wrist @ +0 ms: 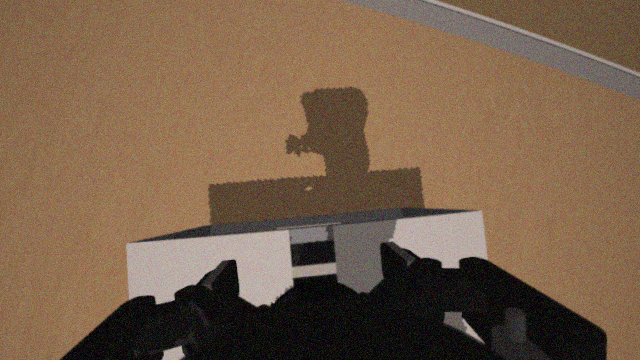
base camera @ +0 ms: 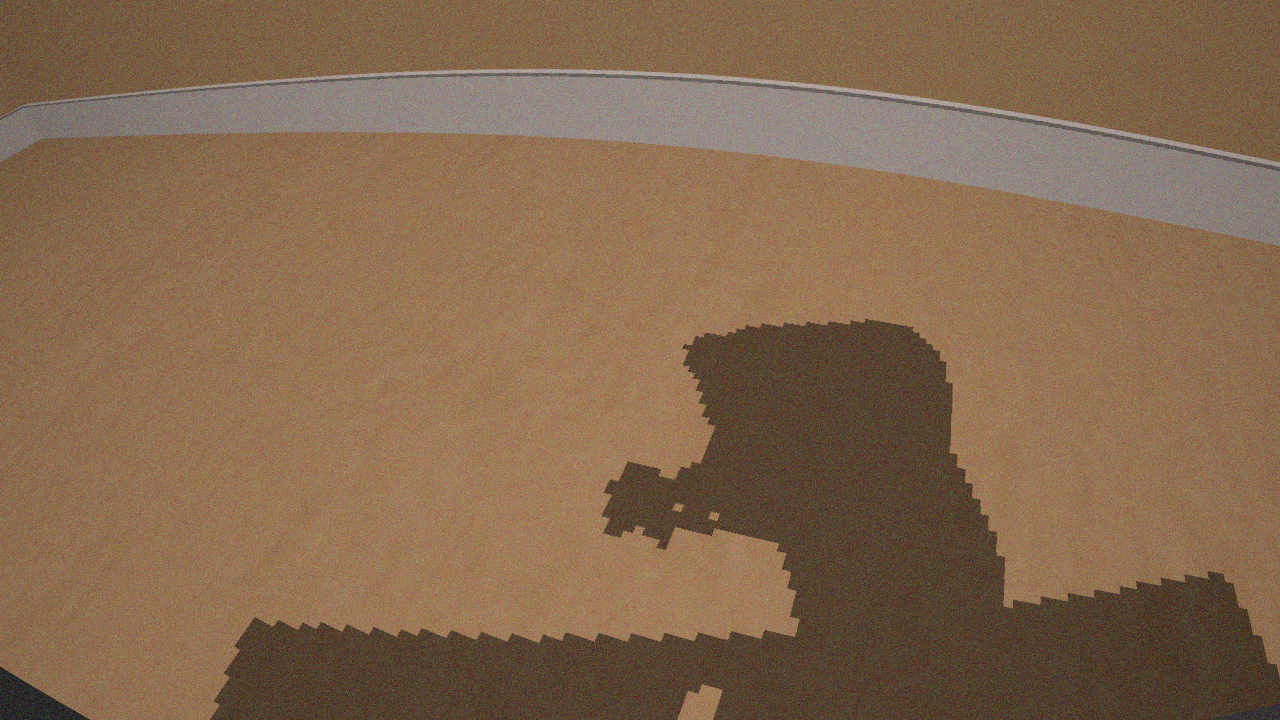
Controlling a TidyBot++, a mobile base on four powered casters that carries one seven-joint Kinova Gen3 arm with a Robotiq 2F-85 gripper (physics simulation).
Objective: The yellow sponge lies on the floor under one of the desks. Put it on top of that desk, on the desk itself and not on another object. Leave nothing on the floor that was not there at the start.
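Places are measured from the arm's base along level axes (x right, y ahead, z up), in millimetres.
Pixels of known places: gripper, fingertip midpoint: (wrist: 310, 267).
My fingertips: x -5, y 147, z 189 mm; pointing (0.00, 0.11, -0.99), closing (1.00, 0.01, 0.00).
Observation:
Behind a point stands the place of what it marks.
My gripper (wrist: 310, 267) @[y 147, x -5, z 189 mm] is open and empty in the wrist view, its two black fingers spread above the white top of my own base. The yellow sponge does not show in the base camera view or in the wrist view. No desk shows in either view.
A light grey skirting board (base camera: 537, 102) @[y 920, x -157, z -348 mm] (wrist: 525, 42) @[y 612, x 706, z -336 mm] runs along the foot of a brown wall (base camera: 626, 31) @[y 891, x -36, z -258 mm] (wrist: 590, 25) @[y 591, x 802, z -222 mm], across the base view and at the wrist view's upper right. The shadow of my base and arm (base camera: 850, 465) (wrist: 340, 130) lies on the tan floor (base camera: 358, 358) @[y 504, x -265, z -396 mm] (wrist: 150, 100) @[y 519, x -429, z -397 mm].

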